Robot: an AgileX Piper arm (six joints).
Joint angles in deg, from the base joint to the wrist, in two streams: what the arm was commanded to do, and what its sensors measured. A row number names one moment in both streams.
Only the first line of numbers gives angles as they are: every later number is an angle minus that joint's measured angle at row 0.
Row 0, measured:
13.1, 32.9, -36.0, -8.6, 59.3, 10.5
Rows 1 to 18, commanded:
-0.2, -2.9, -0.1, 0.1, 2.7, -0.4
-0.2, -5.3, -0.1, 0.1, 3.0, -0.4
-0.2, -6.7, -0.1, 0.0, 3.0, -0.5
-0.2, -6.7, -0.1, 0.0, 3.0, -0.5
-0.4, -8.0, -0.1, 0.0, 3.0, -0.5
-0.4, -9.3, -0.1, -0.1, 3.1, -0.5
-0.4, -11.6, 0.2, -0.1, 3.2, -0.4
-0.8, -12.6, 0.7, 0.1, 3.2, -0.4
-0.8, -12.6, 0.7, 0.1, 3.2, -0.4
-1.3, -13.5, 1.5, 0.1, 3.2, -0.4
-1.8, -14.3, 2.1, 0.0, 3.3, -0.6
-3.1, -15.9, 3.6, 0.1, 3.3, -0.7
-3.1, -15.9, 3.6, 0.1, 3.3, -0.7
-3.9, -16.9, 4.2, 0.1, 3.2, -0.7
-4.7, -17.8, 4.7, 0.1, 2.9, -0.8
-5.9, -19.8, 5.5, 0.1, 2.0, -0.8
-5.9, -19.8, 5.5, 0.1, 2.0, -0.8
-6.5, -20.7, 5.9, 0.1, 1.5, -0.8
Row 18, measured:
-5.0, -18.2, 4.9, 0.1, 3.0, -0.1
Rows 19 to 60, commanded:
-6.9, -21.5, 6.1, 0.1, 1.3, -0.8
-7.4, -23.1, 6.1, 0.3, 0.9, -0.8
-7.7, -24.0, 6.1, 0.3, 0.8, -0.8
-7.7, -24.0, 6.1, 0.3, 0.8, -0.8
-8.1, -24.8, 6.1, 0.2, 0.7, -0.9
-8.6, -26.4, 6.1, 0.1, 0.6, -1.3
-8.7, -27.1, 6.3, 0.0, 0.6, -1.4
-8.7, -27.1, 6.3, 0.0, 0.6, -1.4
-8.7, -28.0, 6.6, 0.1, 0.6, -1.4
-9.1, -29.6, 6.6, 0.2, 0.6, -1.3
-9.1, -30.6, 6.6, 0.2, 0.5, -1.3
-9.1, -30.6, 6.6, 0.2, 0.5, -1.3
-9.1, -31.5, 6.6, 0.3, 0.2, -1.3
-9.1, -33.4, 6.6, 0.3, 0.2, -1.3
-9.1, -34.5, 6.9, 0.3, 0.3, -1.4
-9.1, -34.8, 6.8, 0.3, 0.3, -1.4
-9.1, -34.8, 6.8, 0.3, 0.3, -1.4
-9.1, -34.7, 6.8, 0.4, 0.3, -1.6
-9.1, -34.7, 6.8, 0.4, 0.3, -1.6
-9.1, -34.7, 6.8, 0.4, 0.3, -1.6
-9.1, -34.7, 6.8, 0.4, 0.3, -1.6
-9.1, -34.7, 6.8, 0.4, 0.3, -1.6
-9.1, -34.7, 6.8, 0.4, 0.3, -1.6
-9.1, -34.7, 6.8, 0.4, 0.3, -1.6
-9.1, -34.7, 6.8, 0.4, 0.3, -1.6
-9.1, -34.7, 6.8, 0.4, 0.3, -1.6
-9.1, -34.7, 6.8, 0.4, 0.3, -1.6
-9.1, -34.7, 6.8, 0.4, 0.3, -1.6
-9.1, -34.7, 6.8, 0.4, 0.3, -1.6
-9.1, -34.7, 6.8, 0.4, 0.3, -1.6
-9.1, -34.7, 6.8, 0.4, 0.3, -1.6
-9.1, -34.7, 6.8, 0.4, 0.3, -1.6
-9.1, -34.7, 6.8, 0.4, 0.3, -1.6
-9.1, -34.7, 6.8, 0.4, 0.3, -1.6
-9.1, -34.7, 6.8, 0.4, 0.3, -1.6
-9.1, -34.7, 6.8, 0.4, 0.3, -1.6
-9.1, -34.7, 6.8, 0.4, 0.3, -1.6
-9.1, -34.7, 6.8, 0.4, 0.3, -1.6
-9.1, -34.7, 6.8, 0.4, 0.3, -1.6
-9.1, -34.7, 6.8, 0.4, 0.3, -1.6
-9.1, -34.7, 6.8, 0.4, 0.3, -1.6
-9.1, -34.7, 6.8, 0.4, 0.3, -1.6
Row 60, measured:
-8.6, -33.1, 6.8, 0.2, 0.6, -1.2
